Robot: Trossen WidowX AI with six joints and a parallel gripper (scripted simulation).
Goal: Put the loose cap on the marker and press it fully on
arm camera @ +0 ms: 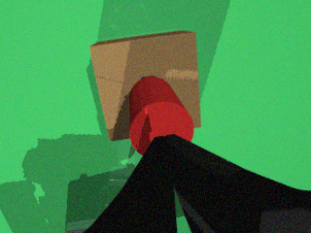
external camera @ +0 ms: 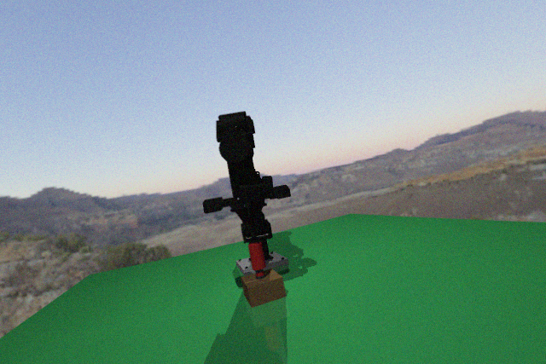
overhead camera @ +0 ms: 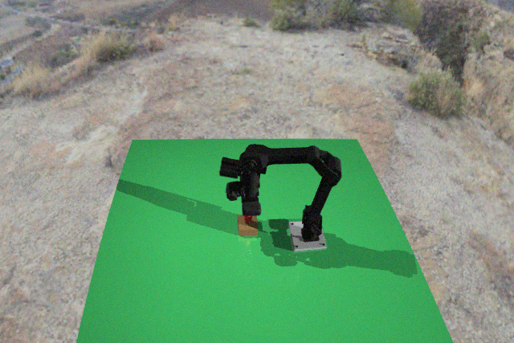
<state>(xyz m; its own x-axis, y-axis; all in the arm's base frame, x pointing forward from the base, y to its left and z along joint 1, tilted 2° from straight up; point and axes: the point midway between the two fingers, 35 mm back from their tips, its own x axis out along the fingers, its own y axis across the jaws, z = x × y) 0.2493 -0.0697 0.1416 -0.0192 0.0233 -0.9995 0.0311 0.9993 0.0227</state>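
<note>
My gripper tip is now 40 mm above the marker cap. From my gripper tip the other things lie so: holder block 110 mm below; dark marker 50 mm below.
</note>
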